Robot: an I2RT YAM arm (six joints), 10 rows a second.
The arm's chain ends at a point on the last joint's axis. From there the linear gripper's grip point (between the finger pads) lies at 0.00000 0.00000 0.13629 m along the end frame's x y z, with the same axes.
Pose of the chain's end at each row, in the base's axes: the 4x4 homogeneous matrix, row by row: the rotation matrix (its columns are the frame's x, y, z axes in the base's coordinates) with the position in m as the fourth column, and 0 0 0 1 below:
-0.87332 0.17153 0.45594 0.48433; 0.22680 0.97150 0.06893 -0.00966; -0.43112 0.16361 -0.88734 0.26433; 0 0 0 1
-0.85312 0.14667 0.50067 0.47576; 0.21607 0.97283 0.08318 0.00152; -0.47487 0.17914 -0.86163 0.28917; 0 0 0 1
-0.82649 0.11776 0.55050 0.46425; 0.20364 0.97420 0.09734 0.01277; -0.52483 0.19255 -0.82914 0.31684; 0 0 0 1
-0.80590 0.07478 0.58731 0.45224; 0.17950 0.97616 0.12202 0.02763; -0.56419 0.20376 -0.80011 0.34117; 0 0 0 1
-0.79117 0.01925 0.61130 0.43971; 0.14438 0.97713 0.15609 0.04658; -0.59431 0.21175 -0.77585 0.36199; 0 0 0 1
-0.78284 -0.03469 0.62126 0.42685; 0.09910 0.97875 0.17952 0.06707; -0.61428 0.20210 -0.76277 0.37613; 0 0 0 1
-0.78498 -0.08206 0.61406 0.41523; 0.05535 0.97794 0.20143 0.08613; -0.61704 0.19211 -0.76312 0.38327; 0 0 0 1
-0.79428 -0.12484 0.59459 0.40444; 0.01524 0.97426 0.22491 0.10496; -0.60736 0.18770 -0.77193 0.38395; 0 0 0 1
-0.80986 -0.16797 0.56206 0.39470; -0.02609 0.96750 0.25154 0.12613; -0.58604 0.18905 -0.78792 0.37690; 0 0 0 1
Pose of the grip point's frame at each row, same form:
-0.87332 0.17153 0.45594 0.54647; 0.22680 0.97150 0.06893 -0.00027; -0.43112 0.16361 -0.88734 0.14339; 0 0 0 1
-0.85312 0.14667 0.50067 0.54400; 0.21607 0.97283 0.08318 0.01286; -0.47487 0.17914 -0.86163 0.17174; 0 0 0 1
-0.82649 0.11776 0.55050 0.53928; 0.20364 0.97420 0.09734 0.02604; -0.52483 0.19255 -0.82914 0.20384; 0 0 0 1
-0.80590 0.07478 0.58731 0.53228; 0.17950 0.97616 0.12202 0.04426; -0.56419 0.20376 -0.80011 0.23212; 0 0 0 1
-0.79117 0.01925 0.61130 0.52302; 0.14438 0.97713 0.15609 0.06785; -0.59431 0.21175 -0.77585 0.25625; 0 0 0 1
-0.78284 -0.03469 0.62126 0.51152; 0.09910 0.97875 0.17952 0.09154; -0.61428 0.20210 -0.76277 0.27217; 0 0 0 1
-0.78498 -0.08206 0.61406 0.49892; 0.05535 0.97794 0.20143 0.11358; -0.61704 0.19211 -0.76312 0.27926; 0 0 0 1
-0.79428 -0.12484 0.59459 0.48548; 0.01524 0.97426 0.22491 0.13561; -0.60736 0.18770 -0.77193 0.27874; 0 0 0 1
-0.80986 -0.16797 0.56206 0.47130; -0.02609 0.96750 0.25154 0.16041; -0.58604 0.18905 -0.78792 0.26951; 0 0 0 1

